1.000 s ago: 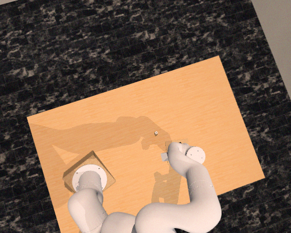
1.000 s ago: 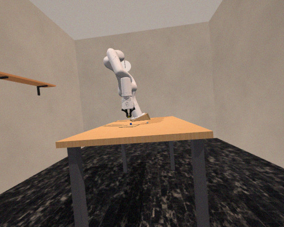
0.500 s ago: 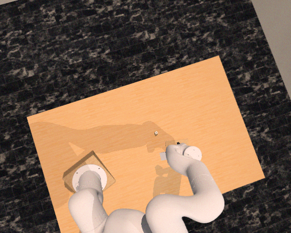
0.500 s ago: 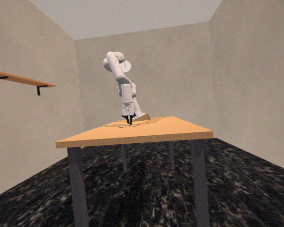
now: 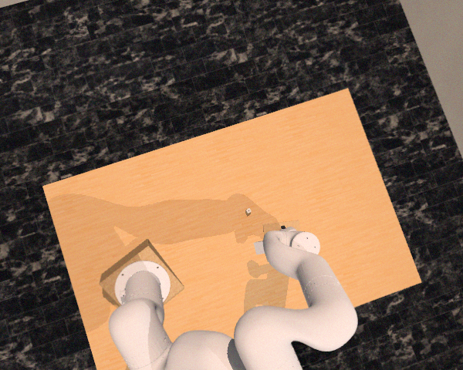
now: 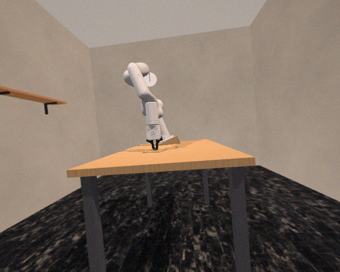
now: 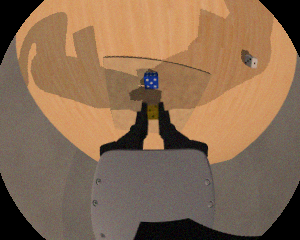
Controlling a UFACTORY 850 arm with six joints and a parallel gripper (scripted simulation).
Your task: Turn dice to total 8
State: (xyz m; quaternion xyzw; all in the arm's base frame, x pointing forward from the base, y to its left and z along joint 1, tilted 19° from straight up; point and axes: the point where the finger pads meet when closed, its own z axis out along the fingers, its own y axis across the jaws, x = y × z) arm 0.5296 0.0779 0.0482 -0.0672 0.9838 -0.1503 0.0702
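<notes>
The yellow die is 1 cm below my hand. The rest, counted from my hand: white die: 14 cm to the left, 11 cm behind, 2 cm below; tan mat: 3 cm below; blue die: 5 cm behind, 2 cm below, 1 cm to the right.
</notes>
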